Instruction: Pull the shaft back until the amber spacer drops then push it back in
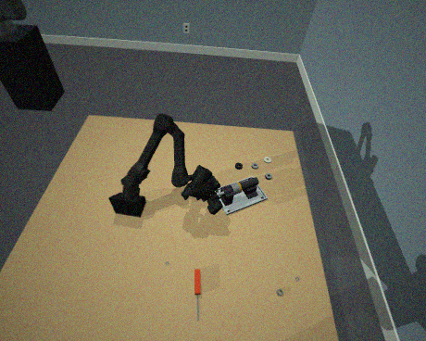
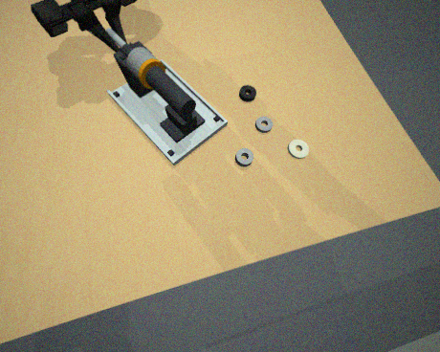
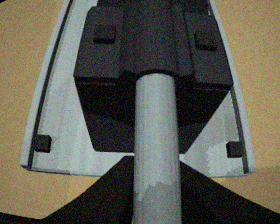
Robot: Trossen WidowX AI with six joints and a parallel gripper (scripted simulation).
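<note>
My gripper tip is now 40 mm short of the grey shaft, 20 mm to the right of it and 20 mm below it. Also, from my gripper tip: amber spacer (90 mm ahead, 50 mm to the left, 20 mm above).
</note>
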